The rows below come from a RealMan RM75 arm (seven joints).
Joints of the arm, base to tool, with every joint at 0 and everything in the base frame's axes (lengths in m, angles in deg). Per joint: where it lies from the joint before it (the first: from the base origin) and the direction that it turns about. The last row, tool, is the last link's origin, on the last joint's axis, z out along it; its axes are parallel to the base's.
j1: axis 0 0 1 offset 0 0 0.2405
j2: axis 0 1 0 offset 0 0 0
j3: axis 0 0 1 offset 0 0 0.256
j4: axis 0 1 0 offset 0 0 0
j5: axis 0 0 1 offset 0 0 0.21
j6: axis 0 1 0 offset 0 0 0
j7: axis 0 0 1 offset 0 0 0.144
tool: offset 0 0 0
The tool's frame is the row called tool.
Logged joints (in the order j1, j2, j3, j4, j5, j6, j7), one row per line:
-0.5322, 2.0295, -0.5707, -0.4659, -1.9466, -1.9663, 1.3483
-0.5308, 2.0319, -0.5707, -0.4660, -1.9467, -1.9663, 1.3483
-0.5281, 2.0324, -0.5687, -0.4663, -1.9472, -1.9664, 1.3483
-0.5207, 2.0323, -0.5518, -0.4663, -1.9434, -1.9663, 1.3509
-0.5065, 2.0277, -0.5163, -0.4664, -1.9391, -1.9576, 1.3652
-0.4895, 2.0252, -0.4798, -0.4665, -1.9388, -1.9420, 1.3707
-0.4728, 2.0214, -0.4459, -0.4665, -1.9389, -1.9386, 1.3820
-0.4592, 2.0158, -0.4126, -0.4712, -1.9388, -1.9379, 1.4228
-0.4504, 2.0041, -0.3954, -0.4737, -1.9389, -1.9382, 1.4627
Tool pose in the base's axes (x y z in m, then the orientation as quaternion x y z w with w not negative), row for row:
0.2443, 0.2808, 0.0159, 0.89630, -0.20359, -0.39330, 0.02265
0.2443, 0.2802, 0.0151, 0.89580, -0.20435, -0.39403, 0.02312
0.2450, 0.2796, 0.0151, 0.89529, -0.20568, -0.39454, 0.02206
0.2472, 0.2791, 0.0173, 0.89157, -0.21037, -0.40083, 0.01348
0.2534, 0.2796, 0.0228, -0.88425, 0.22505, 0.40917, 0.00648
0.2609, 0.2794, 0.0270, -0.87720, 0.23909, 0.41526, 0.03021
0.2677, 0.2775, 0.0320, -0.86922, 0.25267, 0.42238, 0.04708
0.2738, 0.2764, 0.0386, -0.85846, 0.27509, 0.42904, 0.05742
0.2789, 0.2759, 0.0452, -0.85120, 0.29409, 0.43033, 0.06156
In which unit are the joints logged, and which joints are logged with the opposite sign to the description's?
The joints are logged in radians. Opposite sign: j1.
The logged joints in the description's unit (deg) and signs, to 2 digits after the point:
30.49, 116.28, -32.70, -26.69, -111.53, -112.66, 77.25
30.41, 116.42, -32.70, -26.70, -111.54, -112.66, 77.25
30.26, 116.45, -32.58, -26.72, -111.57, -112.67, 77.25
29.83, 116.44, -31.62, -26.72, -111.35, -112.66, 77.40
29.02, 116.18, -29.58, -26.72, -111.10, -112.16, 78.22
28.05, 116.04, -27.49, -26.73, -111.09, -111.27, 78.54
27.09, 115.82, -25.55, -26.73, -111.09, -111.07, 79.18
26.31, 115.50, -23.64, -27.00, -111.09, -111.03, 81.52
25.81, 114.83, -22.65, -27.14, -111.09, -111.05, 83.81

